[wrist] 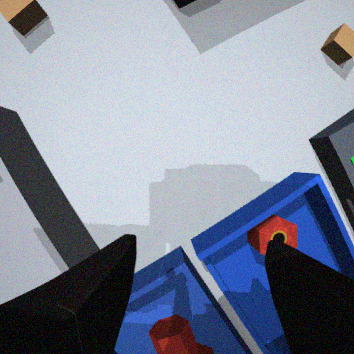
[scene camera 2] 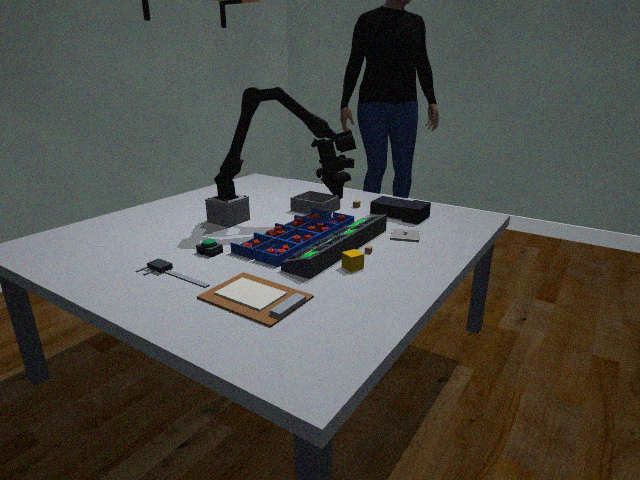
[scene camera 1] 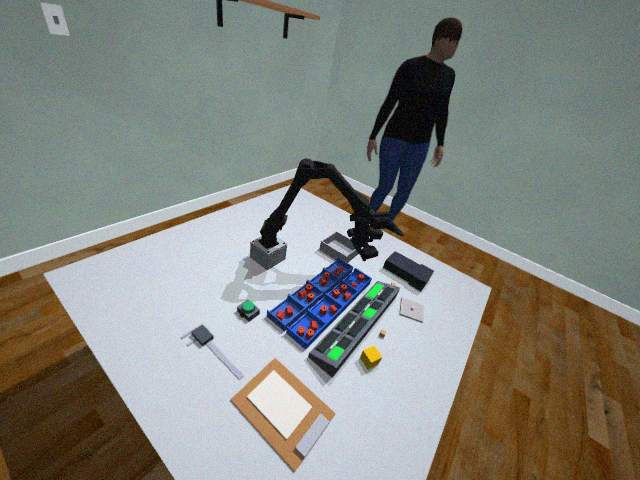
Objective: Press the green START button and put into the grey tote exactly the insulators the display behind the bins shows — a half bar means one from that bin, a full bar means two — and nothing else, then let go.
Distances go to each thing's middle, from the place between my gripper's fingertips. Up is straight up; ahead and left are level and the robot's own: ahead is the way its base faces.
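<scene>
I find the grey tote [scene camera 1: 336,245] 6 cm below my hand, 3 cm to the left of it and 15 cm behind it. The black box [scene camera 2: 415,212] is also 6 cm below my hand, and it is 14 cm ahead of that hand and 19 cm to the left of it.
</scene>
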